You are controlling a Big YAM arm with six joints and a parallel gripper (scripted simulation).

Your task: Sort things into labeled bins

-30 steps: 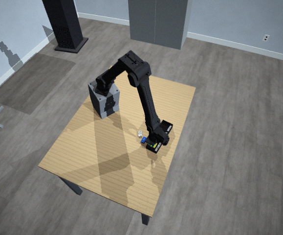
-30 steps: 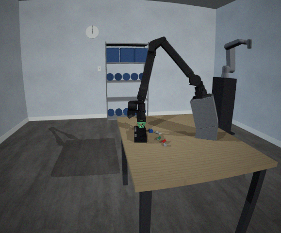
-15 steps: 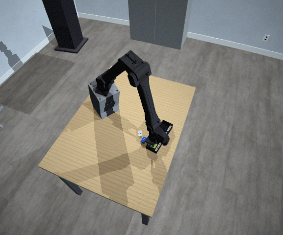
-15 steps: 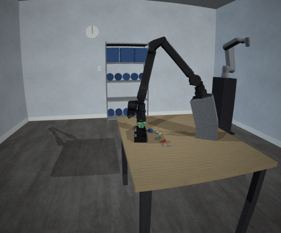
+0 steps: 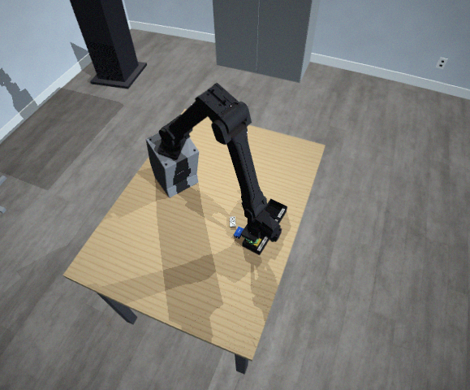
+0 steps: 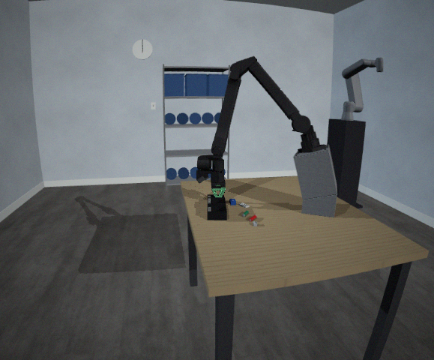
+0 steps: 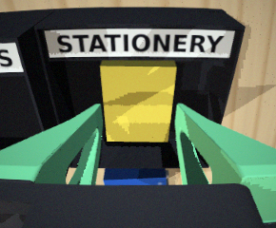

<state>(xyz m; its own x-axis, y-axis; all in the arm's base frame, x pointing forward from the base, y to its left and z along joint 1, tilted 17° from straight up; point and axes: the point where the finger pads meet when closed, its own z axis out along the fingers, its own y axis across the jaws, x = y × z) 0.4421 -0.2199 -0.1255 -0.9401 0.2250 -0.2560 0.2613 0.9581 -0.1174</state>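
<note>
The yellow block lies 10 mm below my hand. Round my hand: blue block: 70 mm behind, 20 mm below, 10 mm to the left; white domino: 110 mm behind, 70 mm to the left, 20 mm below; green piece: 180 mm to the left, 70 mm behind, 20 mm below.
</note>
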